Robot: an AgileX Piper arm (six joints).
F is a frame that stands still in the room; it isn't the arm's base.
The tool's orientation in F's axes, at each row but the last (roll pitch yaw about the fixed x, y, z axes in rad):
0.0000, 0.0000, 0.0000
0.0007, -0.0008, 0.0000
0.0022, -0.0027, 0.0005
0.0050, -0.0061, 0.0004
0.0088, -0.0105, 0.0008
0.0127, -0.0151, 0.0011
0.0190, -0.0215, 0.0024
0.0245, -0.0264, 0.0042
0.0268, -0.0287, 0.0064
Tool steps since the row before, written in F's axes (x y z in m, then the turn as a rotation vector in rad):
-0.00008, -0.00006, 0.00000, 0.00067, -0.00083, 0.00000
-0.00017, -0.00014, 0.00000, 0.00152, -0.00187, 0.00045
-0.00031, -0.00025, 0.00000, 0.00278, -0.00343, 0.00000
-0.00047, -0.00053, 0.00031, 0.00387, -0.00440, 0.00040
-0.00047, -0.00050, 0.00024, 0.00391, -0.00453, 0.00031
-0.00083, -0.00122, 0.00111, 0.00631, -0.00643, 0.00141
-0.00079, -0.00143, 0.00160, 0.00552, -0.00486, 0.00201
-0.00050, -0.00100, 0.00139, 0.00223, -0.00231, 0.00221
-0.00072, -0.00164, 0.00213, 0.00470, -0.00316, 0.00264
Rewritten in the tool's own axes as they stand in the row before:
-0.00008, -0.00006, 0.00000, 0.00067, -0.00083, 0.00000
-0.00017, -0.00014, 0.00000, 0.00152, -0.00187, 0.00045
-0.00031, -0.00025, 0.00000, 0.00278, -0.00343, 0.00000
-0.00047, -0.00053, 0.00032, 0.00387, -0.00440, 0.00040
-0.00047, -0.00050, 0.00025, 0.00391, -0.00453, 0.00031
-0.00081, -0.00120, 0.00114, 0.00632, -0.00642, 0.00140
-0.00076, -0.00140, 0.00164, 0.00555, -0.00484, 0.00198
-0.00047, -0.00096, 0.00143, 0.00228, -0.00227, 0.00221
-0.00067, -0.00158, 0.00219, 0.00475, -0.00312, 0.00259

